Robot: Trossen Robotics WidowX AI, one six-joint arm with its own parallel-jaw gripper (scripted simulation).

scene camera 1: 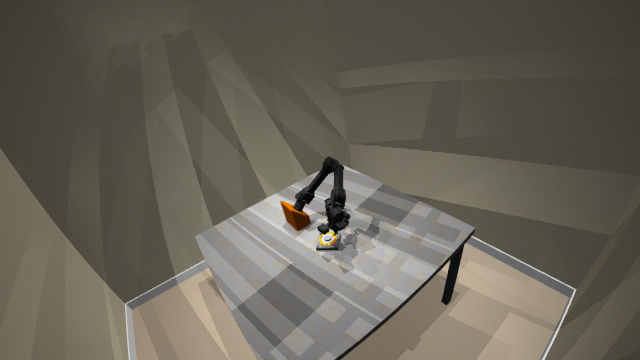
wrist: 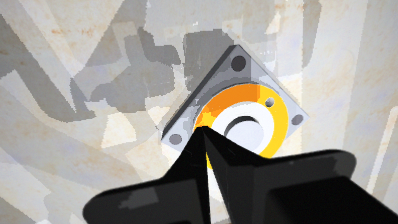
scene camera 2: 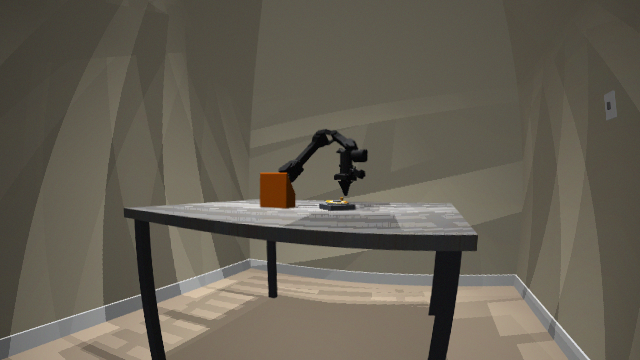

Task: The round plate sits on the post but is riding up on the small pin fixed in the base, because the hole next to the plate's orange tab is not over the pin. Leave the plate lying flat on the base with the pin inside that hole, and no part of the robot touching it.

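A round plate is part of the scene, while the gripper is shut and holds nothing.
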